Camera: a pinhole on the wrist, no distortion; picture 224 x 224 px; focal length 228.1 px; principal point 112.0 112.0 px. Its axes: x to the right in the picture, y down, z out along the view. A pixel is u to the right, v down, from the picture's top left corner.
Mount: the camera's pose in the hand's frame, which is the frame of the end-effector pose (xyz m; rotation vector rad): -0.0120 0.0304 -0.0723 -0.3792 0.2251 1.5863
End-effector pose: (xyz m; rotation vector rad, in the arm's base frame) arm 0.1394 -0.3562 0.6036 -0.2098 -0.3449 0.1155
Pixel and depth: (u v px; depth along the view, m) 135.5 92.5 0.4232
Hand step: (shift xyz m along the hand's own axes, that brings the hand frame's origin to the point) -0.0201 0.2300 0.3051
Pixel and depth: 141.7 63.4 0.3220
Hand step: 0.0225 0.1926 0.2152
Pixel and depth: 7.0 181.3 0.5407
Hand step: -0.2261 -0.0086 0.5056
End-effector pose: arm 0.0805 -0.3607 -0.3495 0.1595 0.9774 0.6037
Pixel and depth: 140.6 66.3 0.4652
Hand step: 0.0320 0.2624 0.3433
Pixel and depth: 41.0 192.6 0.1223
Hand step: -0.0668 0.0381 0.0510
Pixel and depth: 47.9 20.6 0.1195
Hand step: 0.0240 0.0463 0.0548
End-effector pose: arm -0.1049 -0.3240 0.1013 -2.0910 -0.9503 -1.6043
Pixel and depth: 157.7 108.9 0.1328
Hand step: -0.0243 0.1045 0.0404
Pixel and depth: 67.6 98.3 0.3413
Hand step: -0.0253 0.0967 0.2694
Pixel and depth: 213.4 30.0 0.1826
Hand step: 0.0331 0.1771 0.0715
